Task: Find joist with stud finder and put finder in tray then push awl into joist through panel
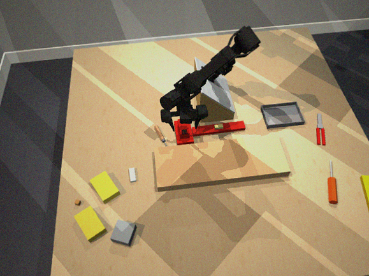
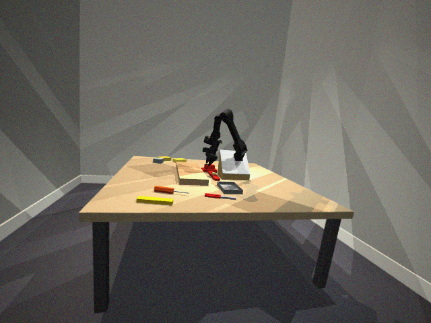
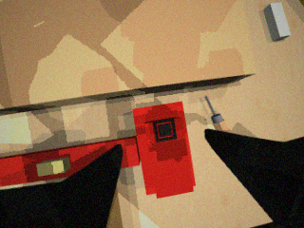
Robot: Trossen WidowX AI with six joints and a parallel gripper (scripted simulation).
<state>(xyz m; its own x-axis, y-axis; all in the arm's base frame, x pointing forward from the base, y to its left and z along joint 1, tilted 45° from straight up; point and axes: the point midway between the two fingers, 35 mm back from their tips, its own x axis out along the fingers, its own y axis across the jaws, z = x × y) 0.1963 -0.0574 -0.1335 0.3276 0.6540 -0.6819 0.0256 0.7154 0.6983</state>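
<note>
My gripper tip is now 10 mm above the red stud finder. From my gripper tip the other things lie so: awl: 10 mm behind, 100 mm to the right, 50 mm below; square indicator: 10 mm ahead; red level: 20 mm behind, 150 mm to the left, 40 mm below.
</note>
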